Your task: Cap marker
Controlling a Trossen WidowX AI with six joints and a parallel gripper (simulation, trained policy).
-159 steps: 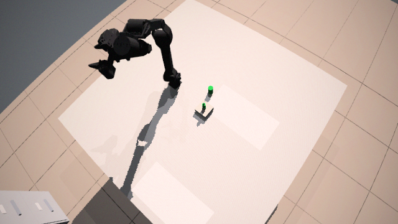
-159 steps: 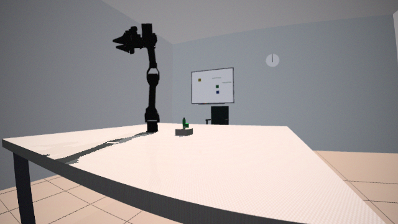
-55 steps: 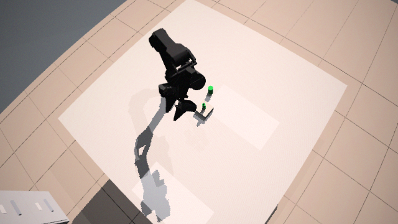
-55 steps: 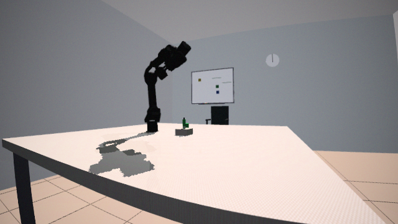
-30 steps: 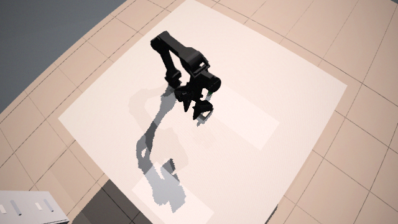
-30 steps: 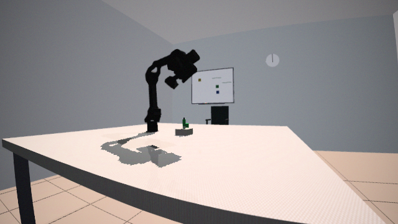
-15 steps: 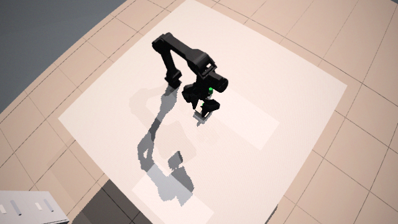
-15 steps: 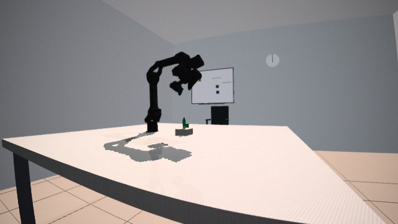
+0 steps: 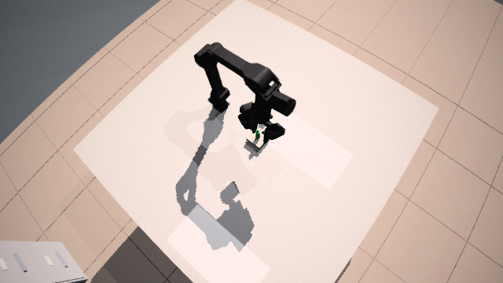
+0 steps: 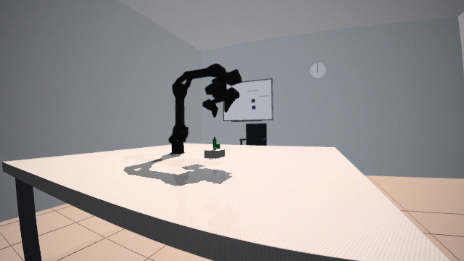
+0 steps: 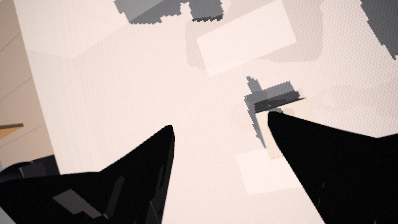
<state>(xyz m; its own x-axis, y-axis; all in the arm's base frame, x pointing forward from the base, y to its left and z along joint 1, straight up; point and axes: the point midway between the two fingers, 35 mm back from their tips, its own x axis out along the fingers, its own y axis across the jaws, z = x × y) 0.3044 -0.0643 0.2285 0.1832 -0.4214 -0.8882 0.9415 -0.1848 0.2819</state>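
My gripper tip is 170 mm above the green cap, 160 mm to the right of it and 100 mm past it. The rest, counted from my gripper tip: holder block 180 mm below, 60 mm behind, 50 mm to the left.
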